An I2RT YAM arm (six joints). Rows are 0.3 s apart.
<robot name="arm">
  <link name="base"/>
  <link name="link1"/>
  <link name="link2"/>
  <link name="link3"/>
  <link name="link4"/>
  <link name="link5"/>
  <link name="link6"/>
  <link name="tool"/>
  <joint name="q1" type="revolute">
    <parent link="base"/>
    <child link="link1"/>
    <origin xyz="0 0 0.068"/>
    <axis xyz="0 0 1"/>
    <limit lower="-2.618" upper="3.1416"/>
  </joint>
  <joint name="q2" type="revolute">
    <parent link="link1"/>
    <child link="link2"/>
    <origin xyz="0.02 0.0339 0.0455" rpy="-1.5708 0 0"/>
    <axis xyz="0 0 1"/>
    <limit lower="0" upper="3.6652"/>
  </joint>
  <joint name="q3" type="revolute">
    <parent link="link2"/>
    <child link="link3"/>
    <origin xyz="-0.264 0 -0.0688" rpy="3.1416 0 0"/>
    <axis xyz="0 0 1"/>
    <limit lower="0" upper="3.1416"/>
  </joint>
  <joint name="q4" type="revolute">
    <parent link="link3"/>
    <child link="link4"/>
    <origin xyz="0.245 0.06 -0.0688"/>
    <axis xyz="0 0 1"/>
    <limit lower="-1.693" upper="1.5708"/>
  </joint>
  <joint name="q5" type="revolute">
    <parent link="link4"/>
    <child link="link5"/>
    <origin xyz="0.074 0.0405 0.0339" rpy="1.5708 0 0"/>
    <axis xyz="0 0 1"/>
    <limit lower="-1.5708" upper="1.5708"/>
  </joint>
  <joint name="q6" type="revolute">
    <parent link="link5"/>
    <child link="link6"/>
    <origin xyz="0.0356 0 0.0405" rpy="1.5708 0 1.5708"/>
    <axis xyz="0 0 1"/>
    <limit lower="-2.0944" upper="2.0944"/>
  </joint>
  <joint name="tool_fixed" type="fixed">
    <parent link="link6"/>
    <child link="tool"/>
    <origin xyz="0 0 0" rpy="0 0 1.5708"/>
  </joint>
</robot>
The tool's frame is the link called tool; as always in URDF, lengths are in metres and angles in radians.
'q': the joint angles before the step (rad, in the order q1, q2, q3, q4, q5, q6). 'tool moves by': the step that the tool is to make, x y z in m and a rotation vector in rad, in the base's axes. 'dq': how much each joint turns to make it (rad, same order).
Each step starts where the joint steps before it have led.
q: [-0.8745 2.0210 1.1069 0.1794 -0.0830 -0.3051]
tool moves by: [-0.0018 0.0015 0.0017 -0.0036 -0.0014 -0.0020]
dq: [-0.0009 -0.0113 -0.0106 0.0030 0.0017 -0.0002]
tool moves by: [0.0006 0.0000 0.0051 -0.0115 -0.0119 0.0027]
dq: [0.0009 -0.0115 0.0010 0.0040 -0.0025 0.0001]
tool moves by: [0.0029 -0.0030 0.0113 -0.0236 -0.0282 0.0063]
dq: [0.0000 -0.0141 0.0192 0.0030 -0.0090 0.0009]
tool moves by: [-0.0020 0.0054 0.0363 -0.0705 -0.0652 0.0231]
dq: [0.0031 -0.0967 -0.0077 0.0060 -0.0189 -0.0081]
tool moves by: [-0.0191 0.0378 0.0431 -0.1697 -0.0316 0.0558]
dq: [0.0281 -0.2257 -0.1454 0.0596 0.0186 -0.0899]
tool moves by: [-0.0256 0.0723 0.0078 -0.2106 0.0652 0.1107]
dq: [0.1051 -0.2833 -0.2736 0.0838 0.0696 -0.1818]
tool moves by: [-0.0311 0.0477 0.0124 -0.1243 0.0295 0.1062]
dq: [0.0570 -0.2762 -0.1468 -0.0743 -0.0108 -0.1233]
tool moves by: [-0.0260 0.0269 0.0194 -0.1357 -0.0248 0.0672]
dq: [0.0172 -0.2250 -0.0561 -0.0696 -0.0265 -0.1002]
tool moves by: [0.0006 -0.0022 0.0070 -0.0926 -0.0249 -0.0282]
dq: [-0.0003 0.0037 -0.0030 0.0812 0.0366 -0.0525]
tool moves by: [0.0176 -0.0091 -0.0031 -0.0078 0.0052 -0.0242]
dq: [0.0236 0.1112 0.0281 0.0837 0.0486 -0.0035]
